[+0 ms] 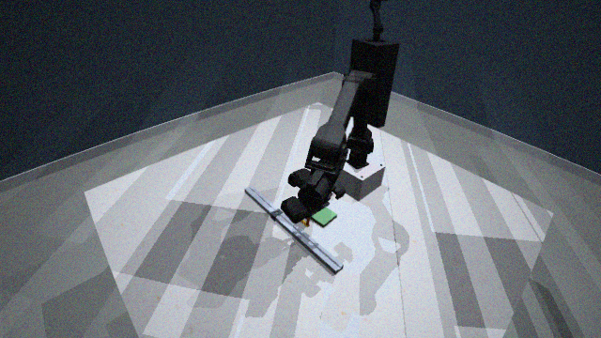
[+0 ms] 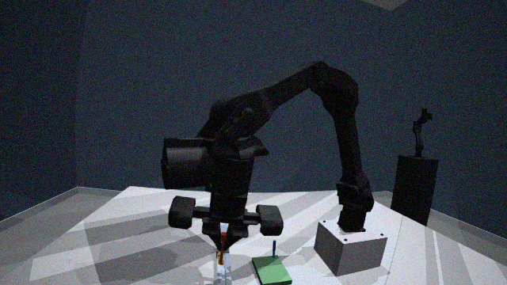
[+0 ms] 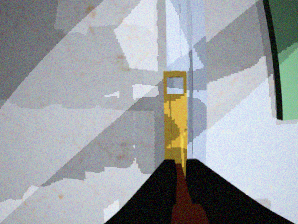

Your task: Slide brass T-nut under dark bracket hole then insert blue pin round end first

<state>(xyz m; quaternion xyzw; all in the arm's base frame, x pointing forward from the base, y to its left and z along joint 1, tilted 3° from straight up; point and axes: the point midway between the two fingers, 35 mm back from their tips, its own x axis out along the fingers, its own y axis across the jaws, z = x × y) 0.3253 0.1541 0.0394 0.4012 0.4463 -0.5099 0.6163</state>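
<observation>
Now: the brass T-nut 20 mm to the right of my gripper tip. The rest, counted from my gripper tip: blue pin: 130 mm to the right, 120 mm behind, 90 mm below; green tray: 110 mm to the right, 110 mm below, 110 mm behind; aluminum rail: 120 mm to the right, 100 mm below, 20 mm ahead.
</observation>
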